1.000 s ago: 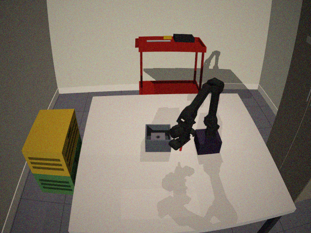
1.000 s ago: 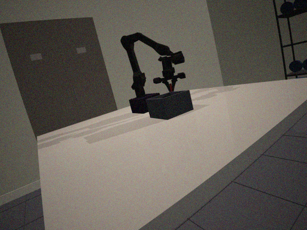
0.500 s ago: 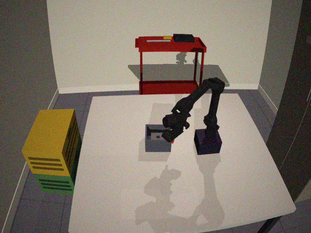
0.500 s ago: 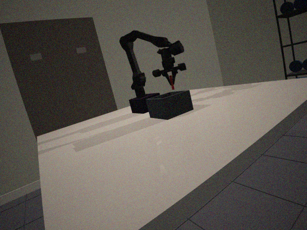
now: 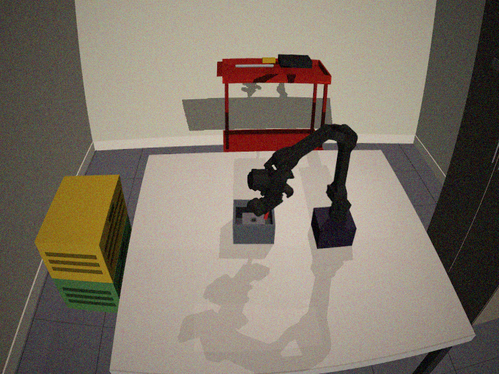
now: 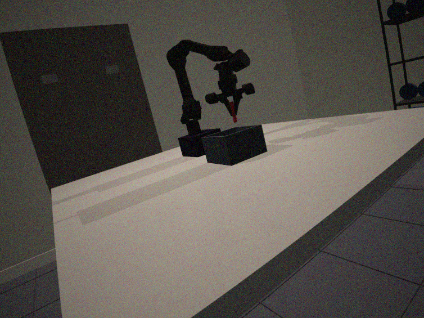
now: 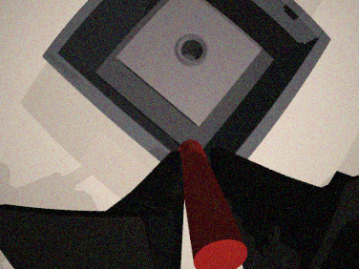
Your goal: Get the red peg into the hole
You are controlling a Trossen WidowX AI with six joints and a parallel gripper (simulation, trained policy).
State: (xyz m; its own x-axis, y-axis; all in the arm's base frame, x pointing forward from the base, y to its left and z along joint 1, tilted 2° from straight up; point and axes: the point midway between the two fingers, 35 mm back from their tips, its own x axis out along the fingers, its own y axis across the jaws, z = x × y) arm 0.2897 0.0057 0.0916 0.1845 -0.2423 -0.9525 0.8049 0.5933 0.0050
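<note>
My gripper tip is 3 cm short of the plate, 6 cm to the left of it and 10 cm above it. From my gripper tip the other things lie so: red peg 1 cm behind, 1 cm to the left, 1 cm above; grey box 3 cm ahead, 6 cm to the right, 12 cm below.
</note>
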